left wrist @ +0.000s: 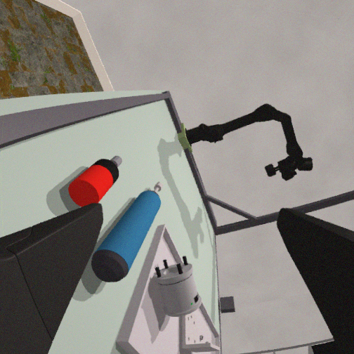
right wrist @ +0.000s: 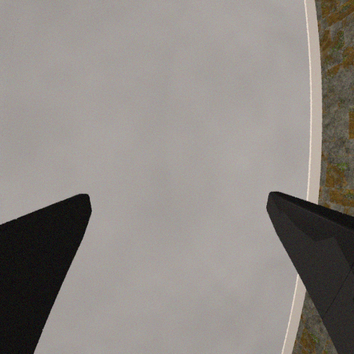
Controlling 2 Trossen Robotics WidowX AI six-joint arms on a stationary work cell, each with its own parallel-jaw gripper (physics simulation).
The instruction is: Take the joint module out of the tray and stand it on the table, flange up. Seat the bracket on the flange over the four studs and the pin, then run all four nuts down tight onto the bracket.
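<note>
The joint module (left wrist: 177,295), a light grey cylinder, sits in the tray (left wrist: 137,309) at the lower middle of the left wrist view. Several short dark posts stand up from its top face. A pale flat piece with small holes (left wrist: 195,331), which looks like the bracket, lies beside it in the tray, partly out of frame. I cannot make out separate nuts. My left gripper (left wrist: 192,214) is open and empty, with its fingers above the tray and tools. My right gripper (right wrist: 180,201) is open and empty, with grey floor behind it; the tray does not show in the right wrist view.
A blue cylindrical tool (left wrist: 133,227) with a dark end and small hooked tip lies left of the tray. A red tool (left wrist: 91,185) with a black collar and grey tip lies beyond it. The other black arm (left wrist: 240,120) reaches out past the table's dark edge rail (left wrist: 199,185).
</note>
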